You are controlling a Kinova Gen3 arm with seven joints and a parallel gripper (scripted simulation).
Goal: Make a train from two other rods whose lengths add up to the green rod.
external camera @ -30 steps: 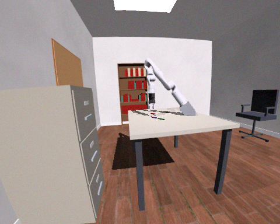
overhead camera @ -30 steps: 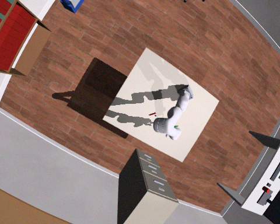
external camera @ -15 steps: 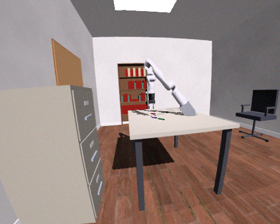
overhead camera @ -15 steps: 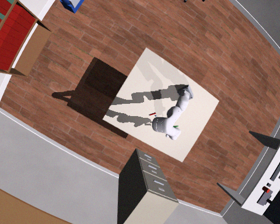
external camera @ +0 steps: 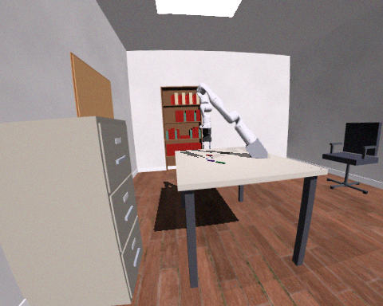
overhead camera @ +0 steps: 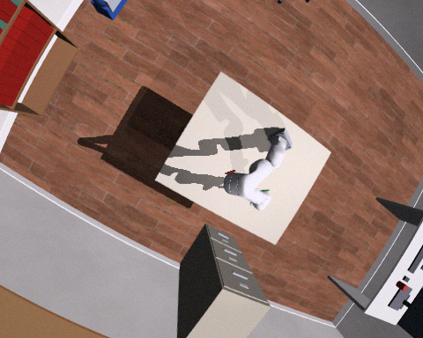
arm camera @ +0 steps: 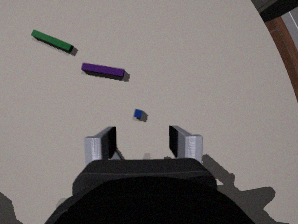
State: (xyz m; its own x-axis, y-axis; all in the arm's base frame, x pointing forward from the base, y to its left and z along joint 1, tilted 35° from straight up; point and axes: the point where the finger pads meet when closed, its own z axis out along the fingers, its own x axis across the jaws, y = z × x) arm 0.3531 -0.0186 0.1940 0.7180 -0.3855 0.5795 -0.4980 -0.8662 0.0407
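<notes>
Now: the red rod 7 cm behind my hand, 12 cm to the right of it and 10 cm below it. Round my hand: green rod: 4 cm behind, 19 cm to the left, 10 cm below; then grey rod: 5 cm behind, 1 cm to the right, 10 cm below; then purple rod: 10 cm to the left, 10 cm below.
</notes>
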